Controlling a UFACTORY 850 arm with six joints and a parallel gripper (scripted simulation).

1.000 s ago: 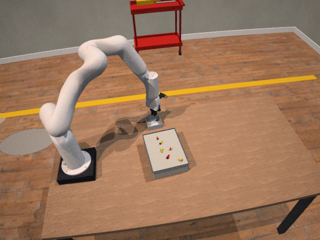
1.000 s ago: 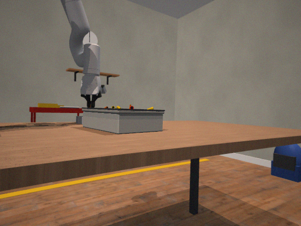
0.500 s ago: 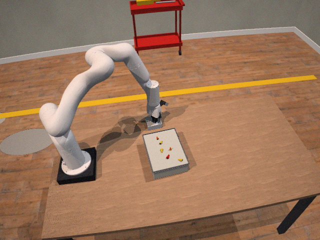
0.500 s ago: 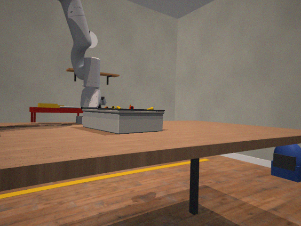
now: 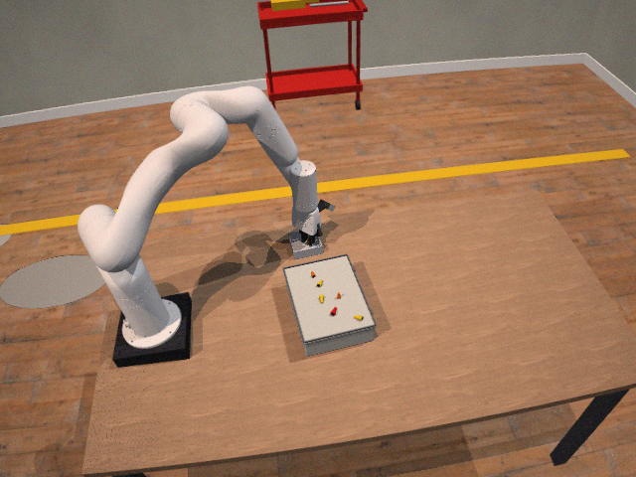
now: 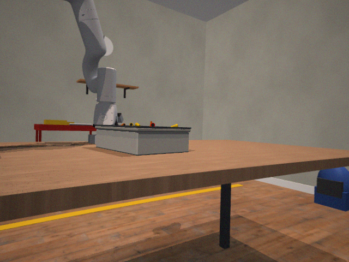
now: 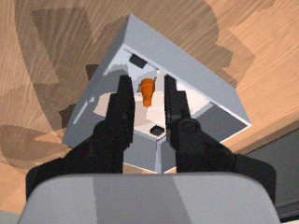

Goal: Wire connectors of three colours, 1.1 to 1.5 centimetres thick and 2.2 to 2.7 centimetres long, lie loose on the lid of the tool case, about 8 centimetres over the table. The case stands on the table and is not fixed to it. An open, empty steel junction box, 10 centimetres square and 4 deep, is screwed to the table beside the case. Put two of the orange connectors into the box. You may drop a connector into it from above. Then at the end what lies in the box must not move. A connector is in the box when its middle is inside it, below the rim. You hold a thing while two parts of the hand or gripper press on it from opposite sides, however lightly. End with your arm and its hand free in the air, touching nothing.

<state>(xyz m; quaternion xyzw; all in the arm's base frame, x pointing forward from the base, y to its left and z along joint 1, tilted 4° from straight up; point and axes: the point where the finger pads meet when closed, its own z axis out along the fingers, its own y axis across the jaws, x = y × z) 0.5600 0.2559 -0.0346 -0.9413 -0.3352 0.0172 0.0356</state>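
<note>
The grey tool case lies 32 cm to the right of my hand, 3 cm above it and 1 cm behind it. From my hand the other things lie so: red connector 39 cm to the right, 6 cm above, 1 cm behind.
</note>
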